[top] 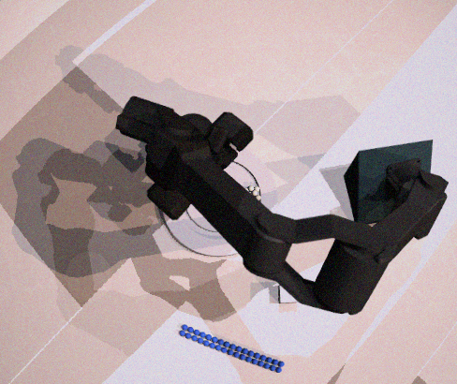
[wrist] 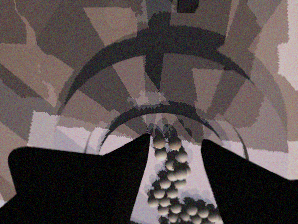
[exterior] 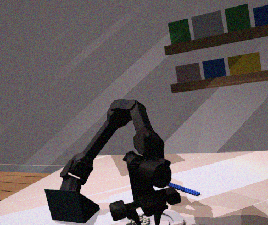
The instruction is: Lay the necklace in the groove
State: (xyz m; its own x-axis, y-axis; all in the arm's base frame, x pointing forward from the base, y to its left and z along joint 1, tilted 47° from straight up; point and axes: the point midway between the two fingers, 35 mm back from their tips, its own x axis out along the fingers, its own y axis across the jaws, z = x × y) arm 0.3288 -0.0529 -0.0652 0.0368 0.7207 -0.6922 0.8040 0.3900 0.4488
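Right now the round bead board is 2 cm behind my gripper tip, 3 cm to the left of it and 1 cm below it. Also, from my gripper tip: small beige cube: 9 cm behind, 22 cm to the left; grey block: 9 cm ahead, 13 cm to the right, 1 cm below.
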